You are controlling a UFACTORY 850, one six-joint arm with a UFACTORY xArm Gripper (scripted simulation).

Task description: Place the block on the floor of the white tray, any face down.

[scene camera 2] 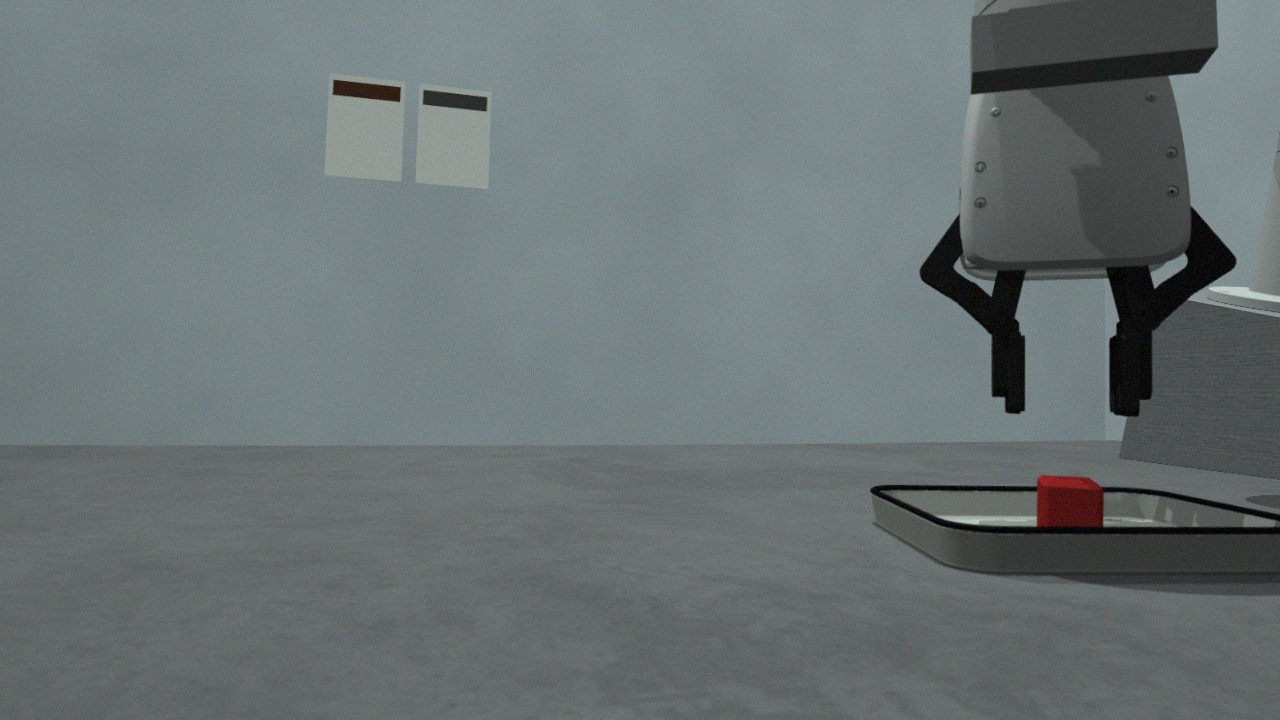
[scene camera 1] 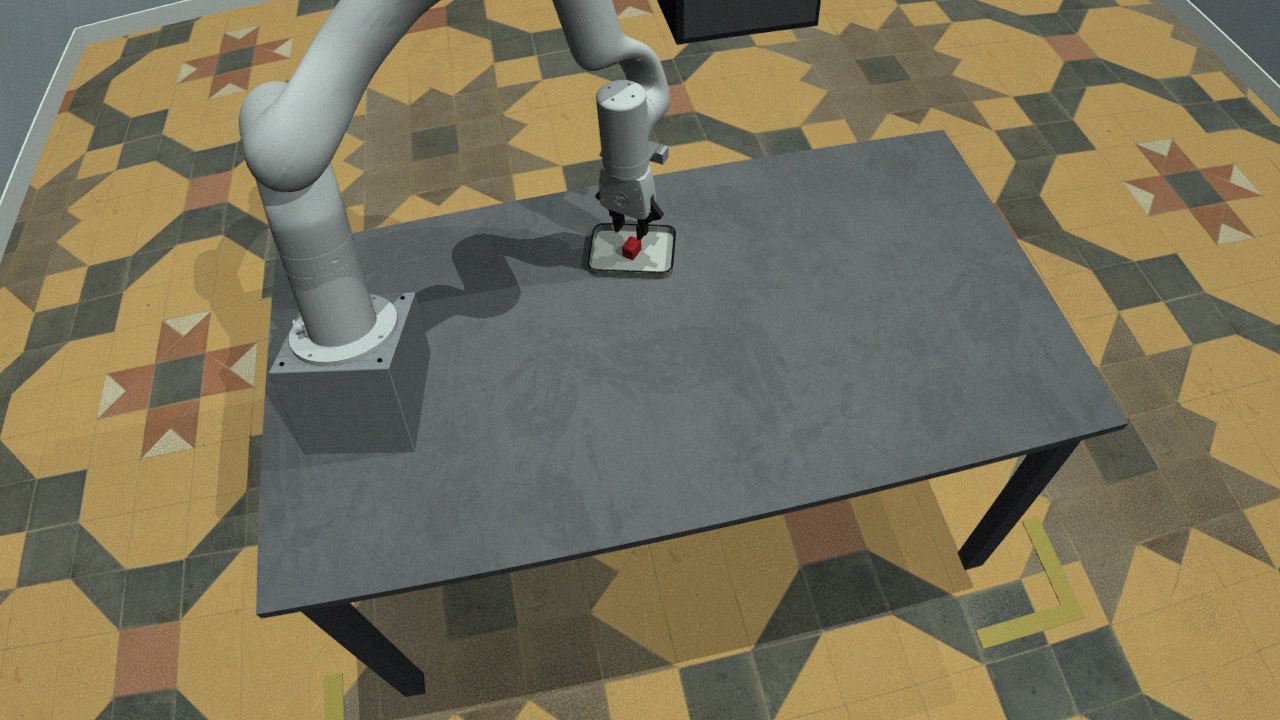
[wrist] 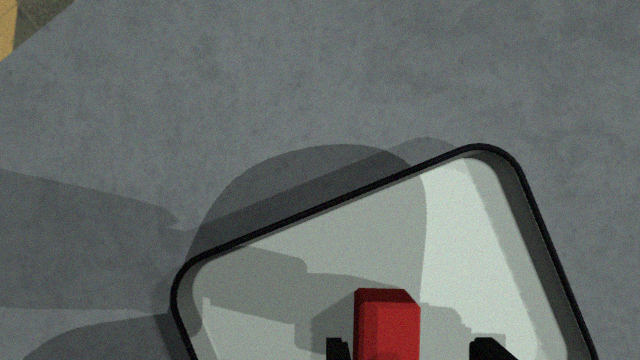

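White tray (scene camera 1: 657, 254), (wrist: 462, 233). Red block (scene camera 2: 1061, 500). My gripper (scene camera 2: 1068, 414), (scene camera 1: 630, 231).
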